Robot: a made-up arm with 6 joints.
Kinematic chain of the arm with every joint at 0, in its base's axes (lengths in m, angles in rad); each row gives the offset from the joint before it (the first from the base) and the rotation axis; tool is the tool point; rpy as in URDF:
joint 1: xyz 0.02 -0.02 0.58 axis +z
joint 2: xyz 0 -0.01 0 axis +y
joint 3: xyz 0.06 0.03 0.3 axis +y
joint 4: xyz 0.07 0 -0.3 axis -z
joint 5: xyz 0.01 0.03 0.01 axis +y
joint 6: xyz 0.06 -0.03 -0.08 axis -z
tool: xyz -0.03 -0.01 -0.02 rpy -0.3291 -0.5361 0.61
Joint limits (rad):
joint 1: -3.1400..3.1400
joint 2: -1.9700..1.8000
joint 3: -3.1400..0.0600
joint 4: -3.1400..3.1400
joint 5: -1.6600..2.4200
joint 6: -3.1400..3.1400
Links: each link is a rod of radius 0.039 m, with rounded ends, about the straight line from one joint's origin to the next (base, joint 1, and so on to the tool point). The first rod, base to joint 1, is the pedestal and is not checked.
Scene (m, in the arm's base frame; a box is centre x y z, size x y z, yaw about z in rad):
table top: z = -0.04
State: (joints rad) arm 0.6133 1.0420 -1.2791 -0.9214 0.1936 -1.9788
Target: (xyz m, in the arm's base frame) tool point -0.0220 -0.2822 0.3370
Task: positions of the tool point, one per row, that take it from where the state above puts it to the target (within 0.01 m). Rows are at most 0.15 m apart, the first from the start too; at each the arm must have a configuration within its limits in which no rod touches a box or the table.
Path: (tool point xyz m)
1: 0.4607 0.1874 0.3084
2: 0.4721 0.0452 0.3020
3: 0.4398 -0.0862 0.2989
4: 0.3716 -0.1941 0.2995
5: 0.2786 -0.2698 0.3036
6: 0.1736 -0.3087 0.3113
7: 0.0697 -0.3113 0.3226
8: -0.0220 -0.2822 0.3370

